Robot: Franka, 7 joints.
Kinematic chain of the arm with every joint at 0, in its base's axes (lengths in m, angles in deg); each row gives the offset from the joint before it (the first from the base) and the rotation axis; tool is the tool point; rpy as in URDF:
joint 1: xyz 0 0 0.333 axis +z
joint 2: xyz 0 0 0 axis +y
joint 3: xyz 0 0 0.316 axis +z
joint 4: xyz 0.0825 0 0 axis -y
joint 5: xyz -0.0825 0 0.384 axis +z
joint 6: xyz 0 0 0 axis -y
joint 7: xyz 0.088 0 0 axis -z
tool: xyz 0 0 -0.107 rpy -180 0 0
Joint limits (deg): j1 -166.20..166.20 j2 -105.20..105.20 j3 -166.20..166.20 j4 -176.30..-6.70 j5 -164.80..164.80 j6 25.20..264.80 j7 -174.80..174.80
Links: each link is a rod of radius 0.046 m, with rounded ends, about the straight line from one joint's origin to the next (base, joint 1, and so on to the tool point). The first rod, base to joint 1, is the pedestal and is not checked.
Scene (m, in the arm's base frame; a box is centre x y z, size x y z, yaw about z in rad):
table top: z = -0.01
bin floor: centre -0.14 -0.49 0 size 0.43 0.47 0.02 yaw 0.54
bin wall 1: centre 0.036 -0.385 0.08 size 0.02 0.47 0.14 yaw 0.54
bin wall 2: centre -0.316 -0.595 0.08 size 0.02 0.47 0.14 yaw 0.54
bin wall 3: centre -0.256 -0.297 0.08 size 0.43 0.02 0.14 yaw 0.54
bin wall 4: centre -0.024 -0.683 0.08 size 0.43 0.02 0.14 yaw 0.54
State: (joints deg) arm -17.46 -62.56 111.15 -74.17 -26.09 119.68 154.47
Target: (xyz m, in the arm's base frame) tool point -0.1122 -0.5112 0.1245
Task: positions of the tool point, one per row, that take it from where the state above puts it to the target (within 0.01 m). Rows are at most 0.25 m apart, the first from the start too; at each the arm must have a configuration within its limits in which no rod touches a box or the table.
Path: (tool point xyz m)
1: -0.4743 0.5515 0.3659
2: -0.5820 0.3953 0.3358
3: -0.6441 0.2076 0.3101
4: -0.6478 0.0047 0.2914
5: -0.5872 -0.1910 0.2810
6: -0.4666 -0.3553 0.2793
7: -0.3007 -0.4667 0.2856
8: -0.1122 -0.5112 0.2984
9: -0.1121 -0.5187 0.2128
10: -0.1122 -0.5112 0.1245

